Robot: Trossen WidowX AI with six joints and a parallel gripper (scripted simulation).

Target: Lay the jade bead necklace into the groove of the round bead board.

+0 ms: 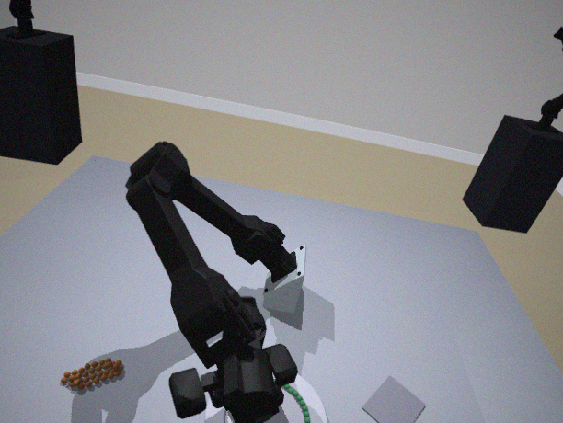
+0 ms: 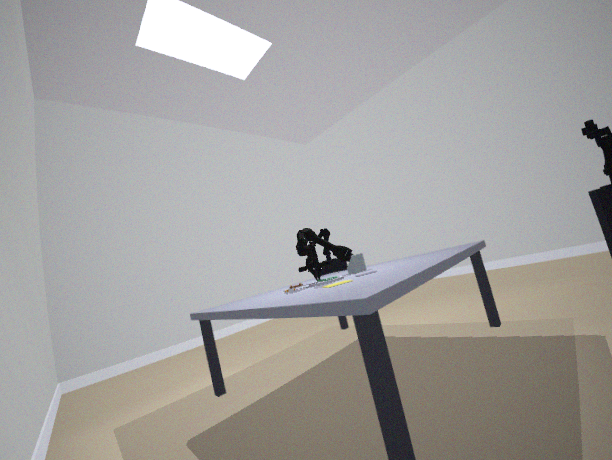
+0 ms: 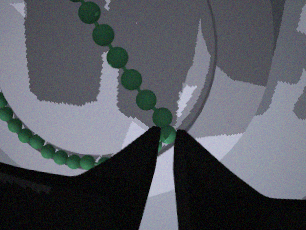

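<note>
Now: gripper tip 6 cm to the right of the round bead board, 1 cm short of it and 1 cm above it. Round my gripper tip: yellow strip: 29 cm to the left, 20 cm ahead, 1 cm below; then flat grey square: 30 cm to the left, 4 cm behind, 1 cm below.
</note>
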